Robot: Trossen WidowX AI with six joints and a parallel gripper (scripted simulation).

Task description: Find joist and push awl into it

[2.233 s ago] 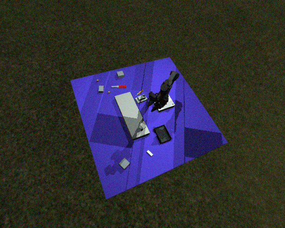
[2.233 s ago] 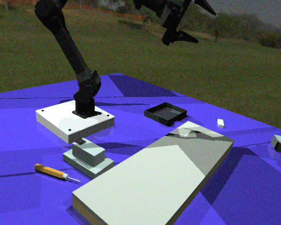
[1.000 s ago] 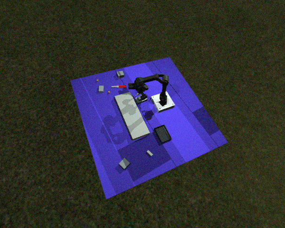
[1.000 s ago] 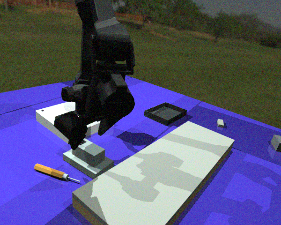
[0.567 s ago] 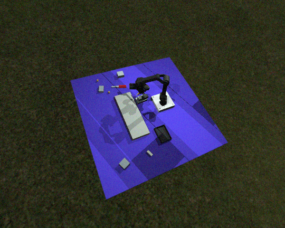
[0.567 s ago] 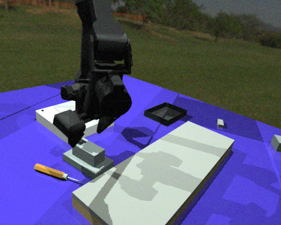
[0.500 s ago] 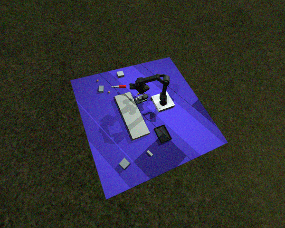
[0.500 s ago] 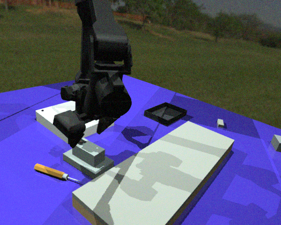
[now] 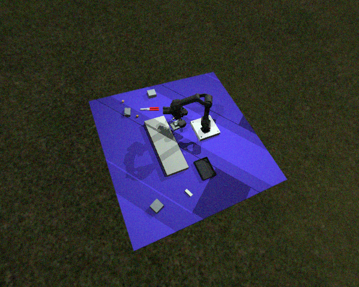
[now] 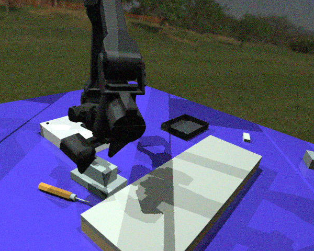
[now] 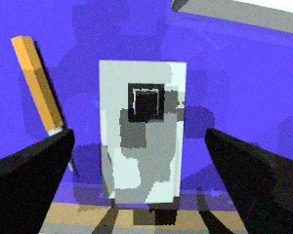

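Right now the stud finder is 1 cm below my gripper tip and 1 cm behind it. Round my gripper tip: small white block 56 cm to the left, 24 cm ahead, 5 cm below; then tray 46 cm to the left, 4 cm below, 2 cm ahead; then awl 8 cm to the right, 4 cm below.
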